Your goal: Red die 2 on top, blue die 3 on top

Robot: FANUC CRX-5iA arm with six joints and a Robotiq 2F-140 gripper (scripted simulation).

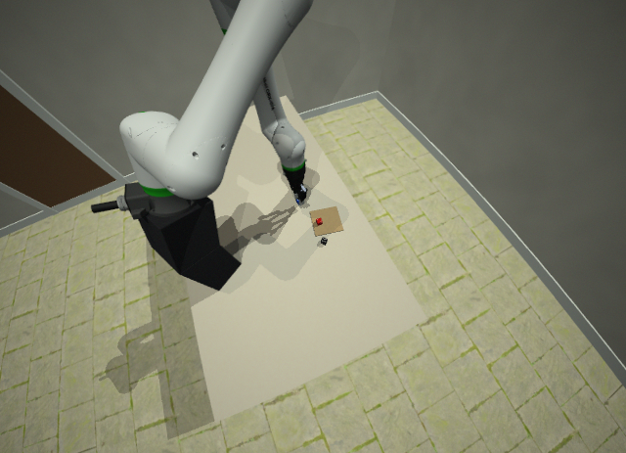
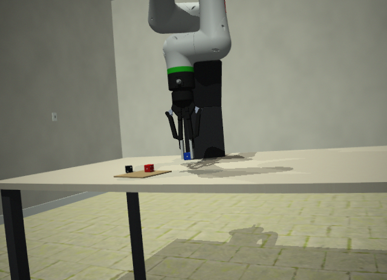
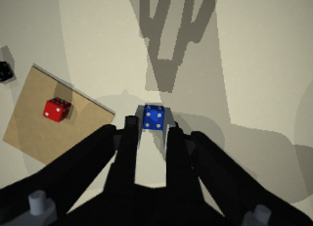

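Right now the red die is 4 cm ahead of my hand, 13 cm to the right of it and 6 cm below it. The rest, counted from my hand: blue die (2 cm below); then black die (1 cm ahead, 23 cm to the right, 6 cm below); then brown mat (7 cm ahead, 14 cm to the right, 7 cm below).
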